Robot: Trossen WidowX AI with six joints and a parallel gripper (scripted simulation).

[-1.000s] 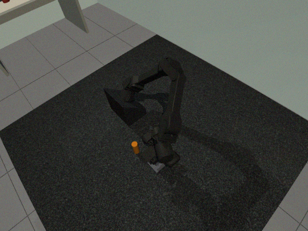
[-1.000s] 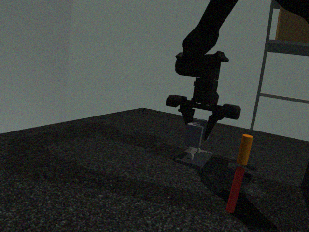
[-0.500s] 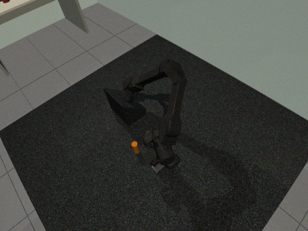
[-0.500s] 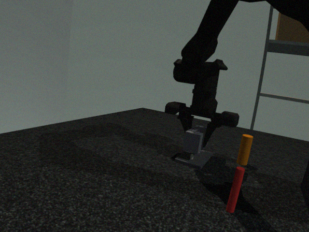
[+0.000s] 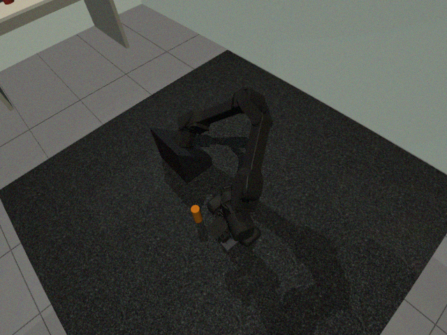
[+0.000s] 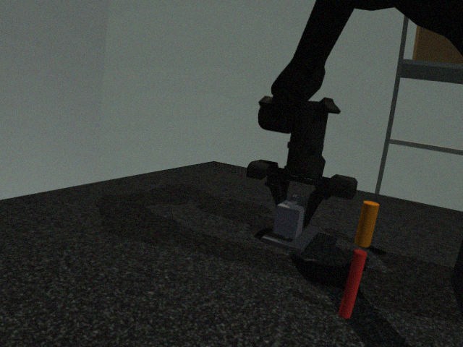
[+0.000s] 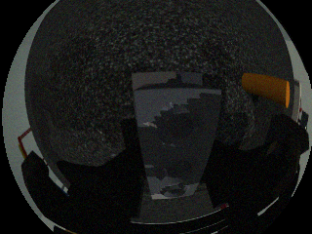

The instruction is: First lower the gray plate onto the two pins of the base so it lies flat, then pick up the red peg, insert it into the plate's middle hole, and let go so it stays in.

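The gray plate lies 30 mm above my gripper tip. From my gripper tip the other things lie so: orange cylinder 120 mm behind, 60 mm to the right, 20 mm above; red peg 190 mm to the left, 130 mm behind, 20 mm above; gray base 20 mm below.
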